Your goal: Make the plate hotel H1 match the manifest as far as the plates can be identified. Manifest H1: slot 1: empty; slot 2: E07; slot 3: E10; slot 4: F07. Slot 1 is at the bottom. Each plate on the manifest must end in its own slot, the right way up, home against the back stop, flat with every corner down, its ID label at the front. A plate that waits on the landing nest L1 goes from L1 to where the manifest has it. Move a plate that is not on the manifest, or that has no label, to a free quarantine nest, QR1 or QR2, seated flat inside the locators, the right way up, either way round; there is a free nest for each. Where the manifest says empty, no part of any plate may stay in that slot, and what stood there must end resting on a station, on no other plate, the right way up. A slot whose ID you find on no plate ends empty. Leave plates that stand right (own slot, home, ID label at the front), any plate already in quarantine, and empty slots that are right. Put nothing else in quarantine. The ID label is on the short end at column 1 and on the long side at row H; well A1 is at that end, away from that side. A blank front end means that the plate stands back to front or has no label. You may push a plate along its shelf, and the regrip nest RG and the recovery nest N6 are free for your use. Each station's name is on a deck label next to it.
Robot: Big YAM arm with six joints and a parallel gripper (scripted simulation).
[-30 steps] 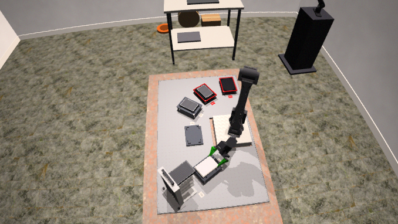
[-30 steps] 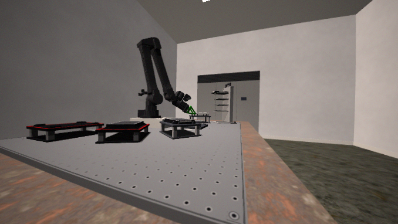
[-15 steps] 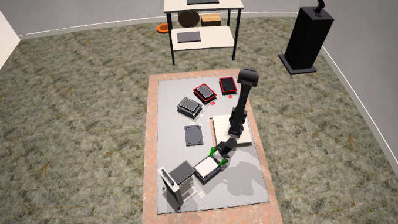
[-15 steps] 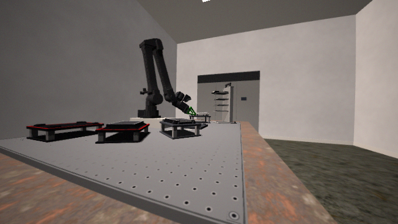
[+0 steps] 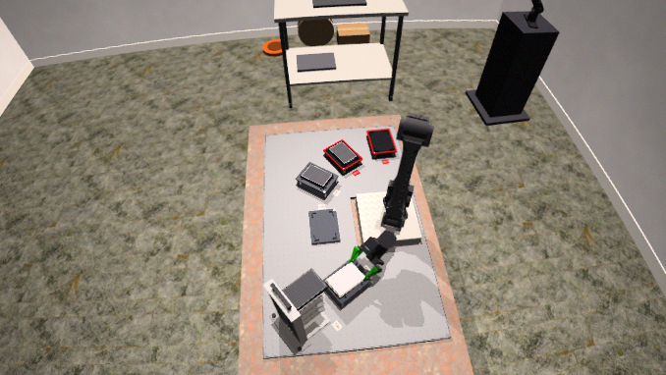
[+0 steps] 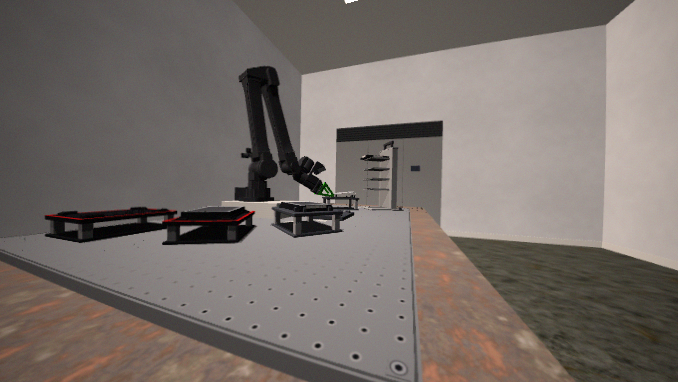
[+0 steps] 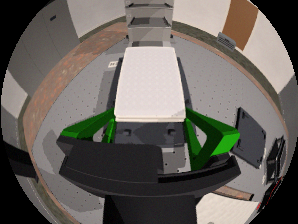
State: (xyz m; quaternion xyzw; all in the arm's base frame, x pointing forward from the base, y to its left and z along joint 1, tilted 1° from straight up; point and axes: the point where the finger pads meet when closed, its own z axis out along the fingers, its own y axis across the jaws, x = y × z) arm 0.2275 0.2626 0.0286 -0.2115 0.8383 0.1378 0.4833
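Now: the white plate 5 cm ahead of my hand and 3 cm to the left of it. From my hand the other things lie so: plate hotel H1: 28 cm ahead, 15 cm to the left, 9 cm above; N6 deck label: 8 cm ahead, 36 cm to the right, 7 cm below; H1 deck label: 11 cm ahead, 18 cm to the left, 7 cm below.
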